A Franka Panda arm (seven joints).
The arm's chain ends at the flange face. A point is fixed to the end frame.
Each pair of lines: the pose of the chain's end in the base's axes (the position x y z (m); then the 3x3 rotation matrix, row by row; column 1 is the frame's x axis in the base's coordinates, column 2 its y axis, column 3 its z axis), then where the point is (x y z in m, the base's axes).
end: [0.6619 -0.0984 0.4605], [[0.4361 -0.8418 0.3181], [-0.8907 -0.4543 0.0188], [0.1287 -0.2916 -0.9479]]
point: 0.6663 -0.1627 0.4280
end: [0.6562 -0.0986 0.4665], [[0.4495 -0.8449 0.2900], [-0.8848 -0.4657 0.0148], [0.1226 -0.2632 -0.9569]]
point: 0.6603 -0.1631 0.4344
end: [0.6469 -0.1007 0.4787], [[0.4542 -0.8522 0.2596], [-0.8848 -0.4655 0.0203], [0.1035 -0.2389 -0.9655]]
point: 0.6501 -0.1650 0.4461
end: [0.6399 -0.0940 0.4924], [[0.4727 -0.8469 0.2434], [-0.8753 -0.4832 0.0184], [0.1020 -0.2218 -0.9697]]
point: 0.6438 -0.1585 0.4602
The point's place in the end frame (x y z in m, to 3 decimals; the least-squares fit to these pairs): 0.055 0.035 0.031
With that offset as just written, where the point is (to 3 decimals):
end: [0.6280 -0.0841 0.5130], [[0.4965 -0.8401 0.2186], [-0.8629 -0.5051 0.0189], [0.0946 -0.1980 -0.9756]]
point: 0.633 -0.149 0.481
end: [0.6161 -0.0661 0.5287], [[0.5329 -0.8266 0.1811], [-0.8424 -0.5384 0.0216], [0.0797 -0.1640 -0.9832]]
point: 0.622 -0.131 0.497
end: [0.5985 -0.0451 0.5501], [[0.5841 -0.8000 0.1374], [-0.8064 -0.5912 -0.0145], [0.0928 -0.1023 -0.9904]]
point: 0.607 -0.111 0.521
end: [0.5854 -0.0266 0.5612], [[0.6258 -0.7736 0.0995], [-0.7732 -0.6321 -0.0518], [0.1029 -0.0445 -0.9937]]
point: 0.596 -0.093 0.534
